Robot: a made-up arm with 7 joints. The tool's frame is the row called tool.
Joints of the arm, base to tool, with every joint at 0 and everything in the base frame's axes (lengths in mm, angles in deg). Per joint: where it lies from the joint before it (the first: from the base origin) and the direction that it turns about. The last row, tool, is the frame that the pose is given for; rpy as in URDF.
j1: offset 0 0 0 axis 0.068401 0.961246 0.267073
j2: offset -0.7 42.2 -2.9 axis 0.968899 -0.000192 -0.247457
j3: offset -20.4 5 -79.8 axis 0.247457 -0.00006 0.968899
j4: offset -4.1 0 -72.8 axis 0.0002 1 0.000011
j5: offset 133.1 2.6 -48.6 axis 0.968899 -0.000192 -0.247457
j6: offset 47 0 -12 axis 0.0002 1 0.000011
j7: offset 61.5 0 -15.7 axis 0.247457 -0.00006 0.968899
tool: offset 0 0 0 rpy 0 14.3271 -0.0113
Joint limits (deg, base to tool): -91.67..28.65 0..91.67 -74.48..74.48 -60..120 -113..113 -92.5..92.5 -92.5..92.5
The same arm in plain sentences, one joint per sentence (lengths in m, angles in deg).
The arm has seven revolute joints in a row. What follows holds with every joint at zero, and every direction is one of the base frame's. Joint 1 sits at the same point as the base frame's origin and turns about the direction (0.068403, 0.961235, 0.26711), from -91.67 to 28.65 deg. Joint 2 sits 0.0007 m along -x and 0.0422 m along +y and 0.0029 m along -z from joint 1 and turns about the direction (0.968889, -0.0002, -0.247497), from 0 to 91.67 deg. Joint 3 sits 0.0204 m along -x and 0.005 m along +y and 0.0798 m along -z from joint 2 and turns about the direction (0.247497, -0.0001, 0.968889), from -74.48 to 74.48 deg. Joint 4 sits 0.0041 m along -x and 0.0728 m along -z from joint 3 and turns about the direction (0.0002, 1, 0), from -60 to 120 deg. Joint 5 sits 0.1331 m along +x and 0.0026 m along +y and 0.0486 m along -z from joint 4 and turns about the direction (0.968889, -0.0002, -0.247497), from -113 to 113 deg. Joint 6 sits 0.047 m along +x and 0.012 m along -z from joint 5 and turns about the direction (0.0002, 1, 0), from -92.5 to 92.5 deg. Joint 7 sits 0.0615 m along +x and 0.0157 m along -z from joint 6 and turns about the direction (0.247497, -0.0001, 0.968889), from -92.5 to 92.5 deg. The tool frame, which is the frame that the pose is given for, sits at the same point as joint 7; its axes are the base frame's turned by roll 0, pitch 14.33 and yaw -0.01 deg (as in URDF: about the fixed x, then y, then z).
